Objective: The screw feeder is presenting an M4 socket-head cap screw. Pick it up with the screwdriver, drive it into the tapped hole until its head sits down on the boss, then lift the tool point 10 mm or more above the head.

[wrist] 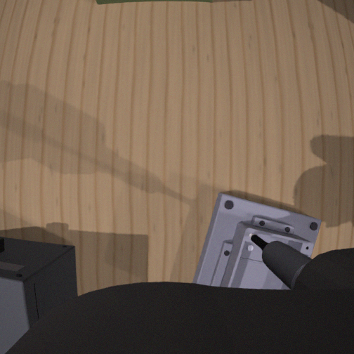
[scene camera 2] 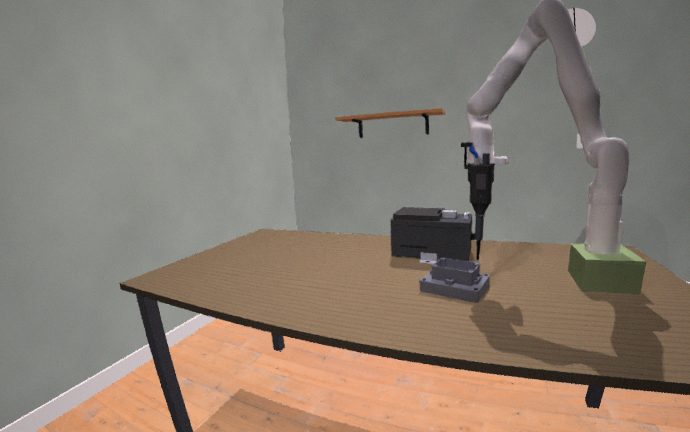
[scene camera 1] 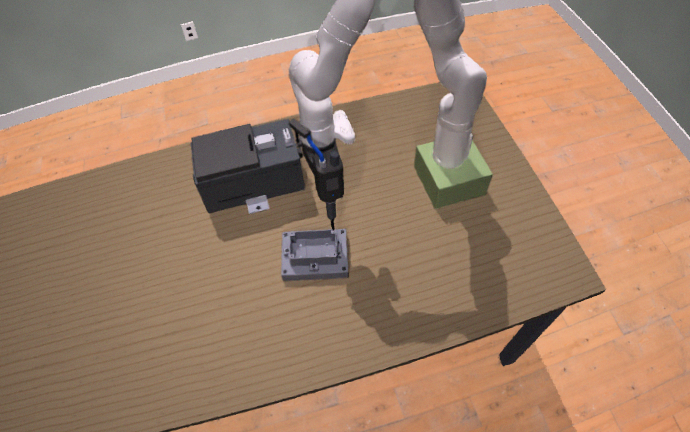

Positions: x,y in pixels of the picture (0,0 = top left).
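I see a black screw feeder (scene camera 1: 274,183), and it is 134 cm from the lens.
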